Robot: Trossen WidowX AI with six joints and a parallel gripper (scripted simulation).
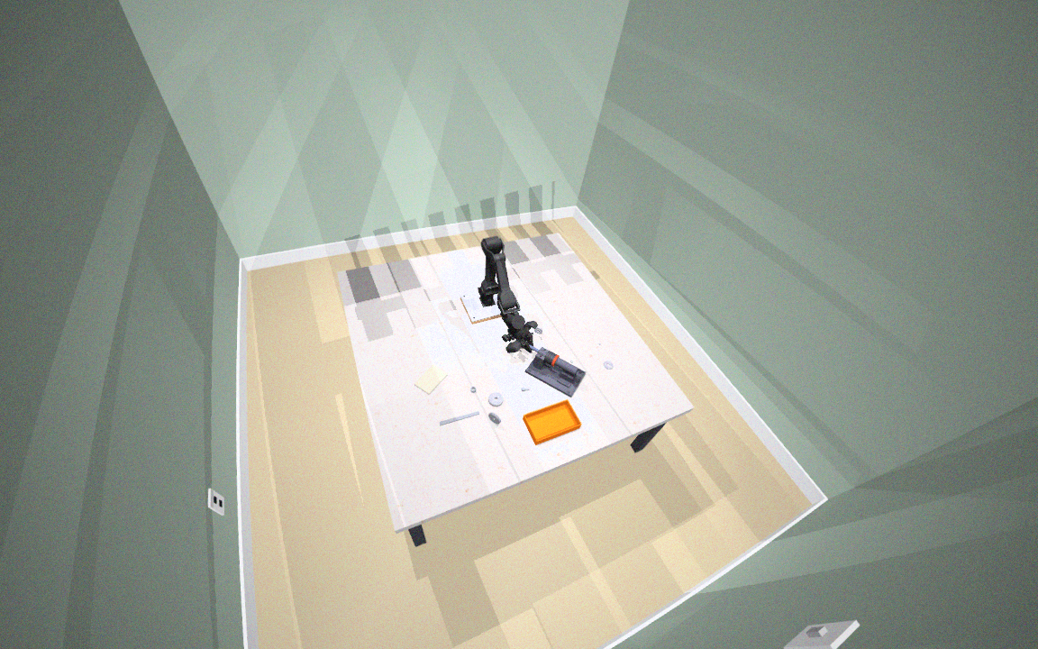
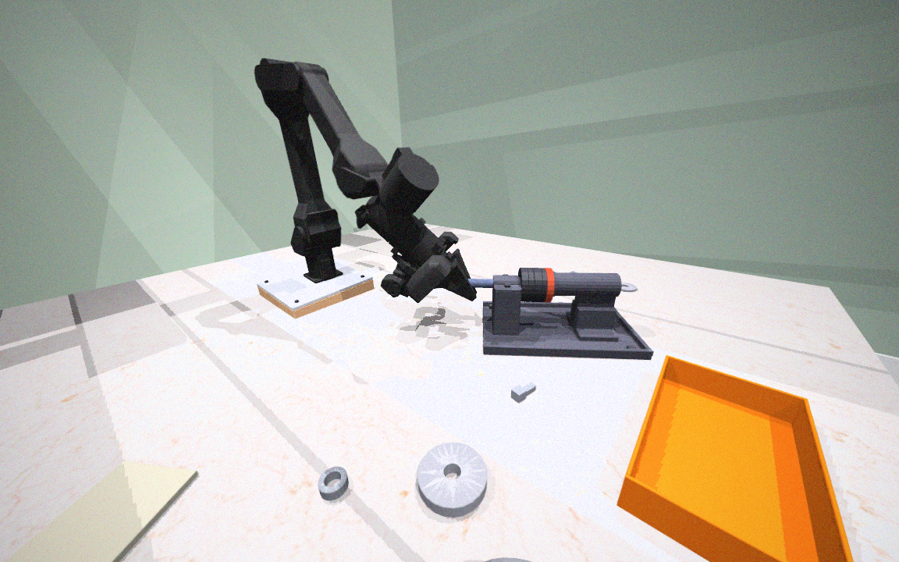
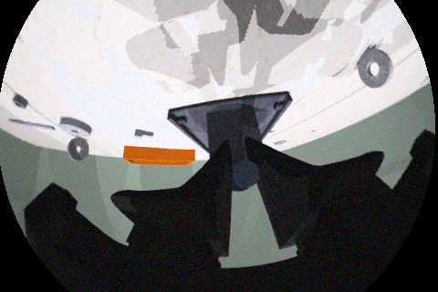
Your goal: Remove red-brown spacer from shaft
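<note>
Now: the grey-blue shaft 30 mm ahead of my gripper tip, 30 mm to the left of it and 20 mm above it. Also, from my gripper tip: orange tray 320 mm ahead, 40 mm to the right, 50 mm below; then pale yellow sheet 10 mm behind, 440 mm to the right, 50 mm below.
</note>
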